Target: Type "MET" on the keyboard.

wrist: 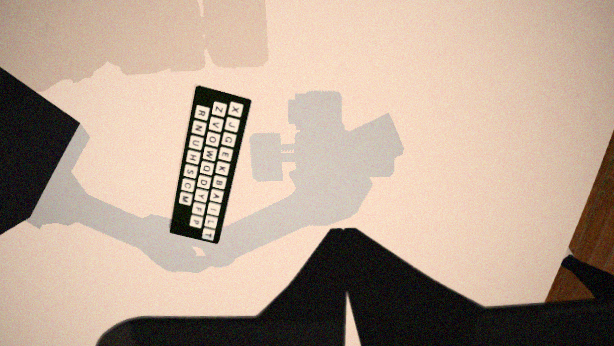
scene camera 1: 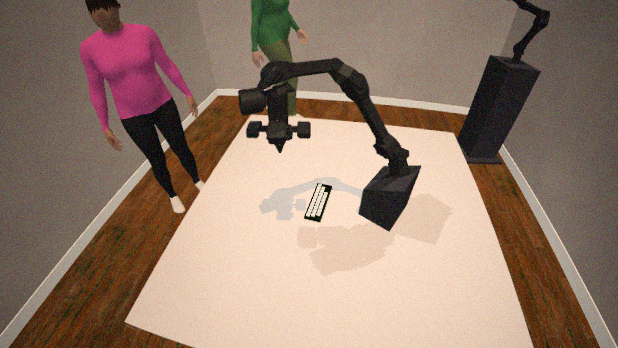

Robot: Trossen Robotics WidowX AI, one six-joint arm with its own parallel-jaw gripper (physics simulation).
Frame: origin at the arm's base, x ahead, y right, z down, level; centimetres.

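Seen in the pictures: gripper, fingertip midpoint: point(wrist: 342, 240) point(scene camera 1: 280, 152); arm's base at its link origin: point(scene camera 1: 400, 172).
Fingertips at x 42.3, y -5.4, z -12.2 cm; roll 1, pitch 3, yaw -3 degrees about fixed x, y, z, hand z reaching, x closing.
Note:
Pixels of each thing's middle, then the offset from my fingertips to it. Level surfaces: height alone.
- small dark keyboard at the middle of its body: point(wrist: 207, 167) point(scene camera 1: 318, 200) dx -12.1, dy +6.5, dz +30.5 cm
- M key at the middle of its body: point(wrist: 185, 198) dx -15.1, dy +10.6, dz +30.5 cm
- T key at the middle of its body: point(wrist: 208, 233) dx -12.5, dy +15.6, dz +30.5 cm
- E key at the middle of its body: point(wrist: 225, 154) dx -9.7, dy +4.7, dz +30.5 cm
- pale mat at its surface level: dz +31.9 cm
A small dark keyboard point(scene camera 1: 318, 202) point(wrist: 210, 165) with white letter keys in three rows lies flat on the pale mat. In the wrist view its letters read sideways. The M key point(wrist: 185, 198) is at the lower end of the left row, the T key point(wrist: 208, 234) is at the lower end of the right row, and the E key point(wrist: 225, 154) is in the upper half of the right row. My gripper point(scene camera 1: 280, 150) point(wrist: 342, 240) is shut and empty. It hangs high above the mat, to the right of the keyboard in the wrist view, touching no key.
The pale mat point(scene camera 1: 210, 290) carries shadows of the arm. The arm's dark base block point(scene camera 1: 387, 197) point(wrist: 35, 150) stands beside the keyboard. A person in pink point(scene camera 1: 132, 70) stands at the left edge, and one in green point(scene camera 1: 271, 22) behind the arm. A dark pedestal point(scene camera 1: 500, 110) with another arm stands back right.

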